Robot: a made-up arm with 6 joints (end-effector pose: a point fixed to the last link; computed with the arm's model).
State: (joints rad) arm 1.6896 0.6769 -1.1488 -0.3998 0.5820 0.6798
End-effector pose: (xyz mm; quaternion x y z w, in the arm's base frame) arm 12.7 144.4 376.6 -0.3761 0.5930 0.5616 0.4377
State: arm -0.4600 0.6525 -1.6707 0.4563 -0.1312 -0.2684
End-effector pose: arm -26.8 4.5 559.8 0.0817 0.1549 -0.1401 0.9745
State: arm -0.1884 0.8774 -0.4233 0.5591 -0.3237 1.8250
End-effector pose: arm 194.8 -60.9 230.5 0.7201 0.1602 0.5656 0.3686
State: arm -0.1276 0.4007 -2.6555 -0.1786 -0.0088 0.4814
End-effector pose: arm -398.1 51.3 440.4 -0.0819 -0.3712 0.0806 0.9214
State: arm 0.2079 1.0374 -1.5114 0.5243 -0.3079 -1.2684
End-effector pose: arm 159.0 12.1 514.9 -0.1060 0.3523 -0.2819 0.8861
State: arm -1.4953 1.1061 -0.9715 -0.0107 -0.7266 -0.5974
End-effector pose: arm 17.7 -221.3 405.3 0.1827 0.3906 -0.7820 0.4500
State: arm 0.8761 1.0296 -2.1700 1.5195 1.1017 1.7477
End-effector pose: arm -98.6 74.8 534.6 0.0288 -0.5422 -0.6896 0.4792
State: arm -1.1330 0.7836 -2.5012 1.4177 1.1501 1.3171
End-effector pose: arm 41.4 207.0 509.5 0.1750 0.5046 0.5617 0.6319
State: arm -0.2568 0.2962 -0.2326 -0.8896 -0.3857 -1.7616
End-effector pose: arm 131.6 7.2 262.7 -0.5969 0.1196 -0.7690 0.1950
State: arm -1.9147 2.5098 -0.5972 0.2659 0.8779 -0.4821
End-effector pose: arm 19.1 -29.9 -16.4 -0.6444 -0.5481 -0.5101 0.1556
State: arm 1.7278 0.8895 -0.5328 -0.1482 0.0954 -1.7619
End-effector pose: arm -29.6 199.9 211.5 -0.7992 -0.1981 -0.0572 0.5646
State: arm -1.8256 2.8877 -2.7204 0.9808 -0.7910 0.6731
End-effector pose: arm -199.0 -439.3 196.0 0.4887 -0.3036 -0.3016 0.7603
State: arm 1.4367 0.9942 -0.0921 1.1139 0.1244 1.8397
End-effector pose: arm 2.9 138.3 79.3 -0.6300 -0.6949 -0.2478 0.2425
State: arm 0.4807 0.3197 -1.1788 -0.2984 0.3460 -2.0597
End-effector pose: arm 30.2 0.1 443.6 -0.4467 0.1169 -0.7247 0.5115
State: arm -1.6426 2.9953 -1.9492 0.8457 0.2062 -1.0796
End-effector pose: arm -5.5 -374.5 -131.3 0.6098 0.7535 -0.1457 0.1979
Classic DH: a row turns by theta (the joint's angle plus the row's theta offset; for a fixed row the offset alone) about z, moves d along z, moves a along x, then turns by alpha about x. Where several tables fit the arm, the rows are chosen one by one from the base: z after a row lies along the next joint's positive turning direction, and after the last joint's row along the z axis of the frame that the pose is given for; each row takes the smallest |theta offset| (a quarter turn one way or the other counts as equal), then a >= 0, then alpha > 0; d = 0 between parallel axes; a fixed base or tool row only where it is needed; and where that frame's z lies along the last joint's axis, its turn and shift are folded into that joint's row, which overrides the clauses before.
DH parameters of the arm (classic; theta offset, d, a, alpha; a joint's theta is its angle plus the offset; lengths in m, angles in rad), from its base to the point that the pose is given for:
joint 1: 0 0.1247 0 -1.5708
joint 2: 0.1359 0 -0.1971 0
joint 3: 1.3477 0 -0.0155 1.5708
joint 4: 0 0.1771 0 -1.5708
joint 5: 0 0 0.0002 1.5708
joint 6: 0 0.1387 0 0

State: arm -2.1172 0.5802 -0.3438 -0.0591 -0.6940 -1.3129
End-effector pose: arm -72.1 -128.7 314.6 -0.1666 -0.4622 0.8603 0.1356
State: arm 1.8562 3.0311 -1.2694 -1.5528 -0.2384 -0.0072
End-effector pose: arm -82.1 164.3 -192.2 0.9832 0.1296 -0.1102 0.0663
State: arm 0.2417 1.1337 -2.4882 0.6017 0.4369 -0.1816
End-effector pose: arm 4.9 35.5 608.8 -0.1004 0.2512 0.3203 0.9079
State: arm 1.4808 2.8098 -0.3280 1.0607 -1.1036 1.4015
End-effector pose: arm 113.8 59.0 -55.5 0.2545 0.8650 0.0656 0.4275
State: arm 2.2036 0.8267 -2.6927 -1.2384 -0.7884 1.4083
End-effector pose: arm 78.5 -264.1 523.9 0.0664 -0.4602 0.7925 0.3947
